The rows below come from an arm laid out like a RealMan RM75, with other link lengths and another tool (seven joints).
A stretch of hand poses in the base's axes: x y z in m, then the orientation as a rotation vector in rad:
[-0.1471, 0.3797, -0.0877, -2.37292, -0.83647, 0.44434]
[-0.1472, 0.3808, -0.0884, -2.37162, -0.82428, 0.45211]
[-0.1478, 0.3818, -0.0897, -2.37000, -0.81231, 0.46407]
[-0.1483, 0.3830, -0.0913, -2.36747, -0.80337, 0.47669]
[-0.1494, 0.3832, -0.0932, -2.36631, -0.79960, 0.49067]
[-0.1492, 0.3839, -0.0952, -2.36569, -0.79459, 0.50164]
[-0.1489, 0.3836, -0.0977, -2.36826, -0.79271, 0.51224]
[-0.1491, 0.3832, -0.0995, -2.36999, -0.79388, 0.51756]
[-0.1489, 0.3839, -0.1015, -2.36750, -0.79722, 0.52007]
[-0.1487, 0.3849, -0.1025, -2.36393, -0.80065, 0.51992]
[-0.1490, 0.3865, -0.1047, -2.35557, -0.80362, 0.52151]
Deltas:
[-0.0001, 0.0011, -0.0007, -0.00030, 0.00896, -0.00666]
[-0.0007, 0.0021, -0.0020, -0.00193, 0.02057, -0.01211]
[-0.0012, 0.0033, -0.0036, -0.00340, 0.03200, -0.01514]
[-0.0023, 0.0035, -0.0055, -0.00719, 0.04220, -0.01429]
[-0.0021, 0.0042, -0.0075, -0.01026, 0.05070, -0.01511]
[-0.0018, 0.0039, -0.0100, -0.01637, 0.05681, -0.01413]
[-0.0020, 0.0035, -0.0118, -0.02005, 0.05907, -0.01218]
[-0.0018, 0.0042, -0.0138, -0.01914, 0.06053, -0.00893]
[-0.0016, 0.0052, -0.0148, -0.01626, 0.06075, -0.00614]
[-0.0019, 0.0068, -0.0170, -0.00977, 0.06397, -0.00273]

